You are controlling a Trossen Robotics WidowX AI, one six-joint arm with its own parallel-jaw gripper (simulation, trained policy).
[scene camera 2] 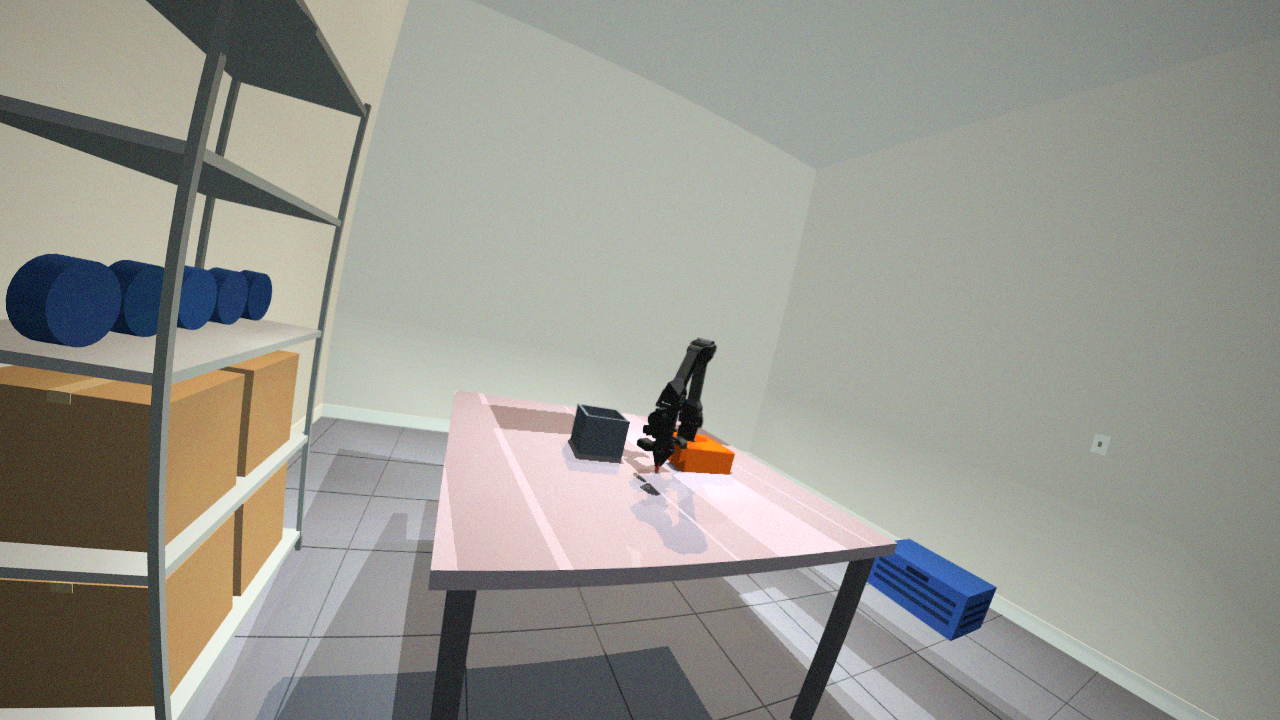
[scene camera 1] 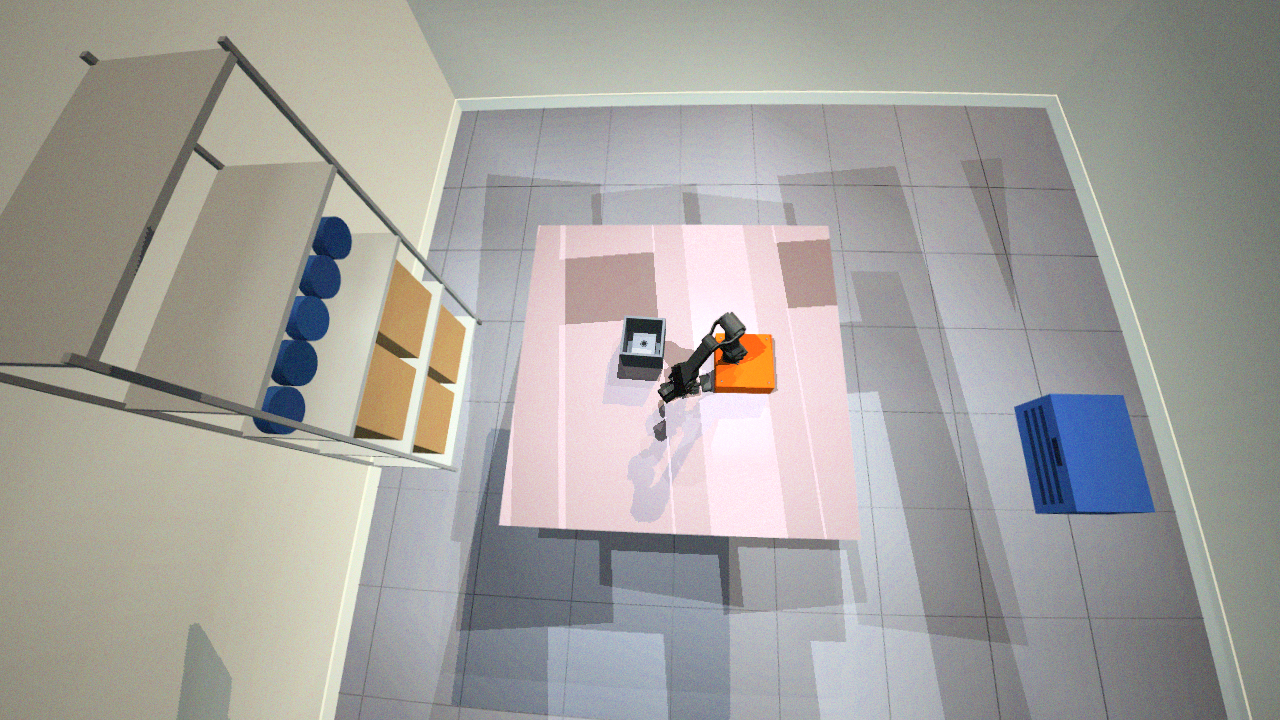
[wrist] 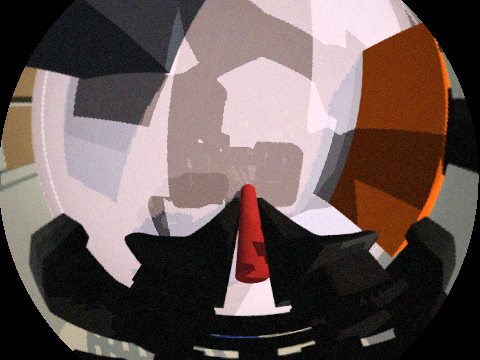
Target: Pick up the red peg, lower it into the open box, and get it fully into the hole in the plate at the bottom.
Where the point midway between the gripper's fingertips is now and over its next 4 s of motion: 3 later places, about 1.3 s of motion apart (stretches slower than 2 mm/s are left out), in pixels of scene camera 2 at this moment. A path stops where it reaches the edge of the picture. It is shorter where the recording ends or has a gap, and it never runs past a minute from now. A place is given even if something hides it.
My gripper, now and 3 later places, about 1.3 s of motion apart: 657,466; 643,434; 615,405; 602,421
